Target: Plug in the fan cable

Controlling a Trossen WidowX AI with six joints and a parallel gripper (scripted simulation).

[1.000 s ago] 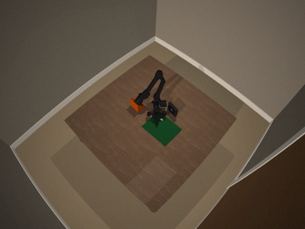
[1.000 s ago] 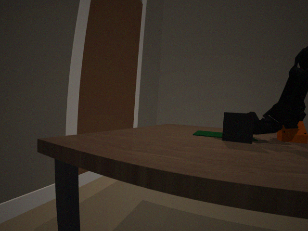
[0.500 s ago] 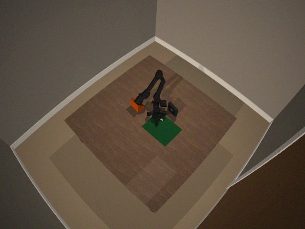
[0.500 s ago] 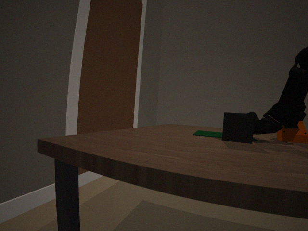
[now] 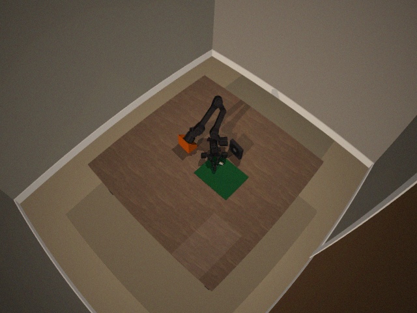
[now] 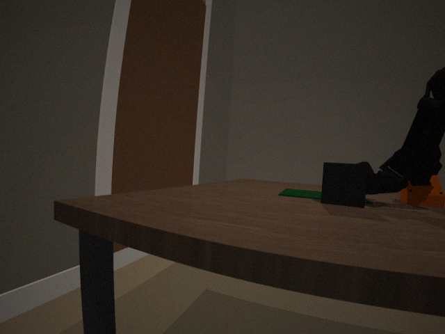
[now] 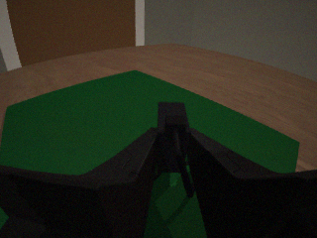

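Now: gripper tip 6 cm to the right of the pale part, 2 cm above it and 1 cm short of it. The rest, counted from my gripper tip: green board (7 cm ahead, 5 cm below); black fan (19 cm to the left, 3 cm ahead, 3 cm above); black plug (1 cm below).
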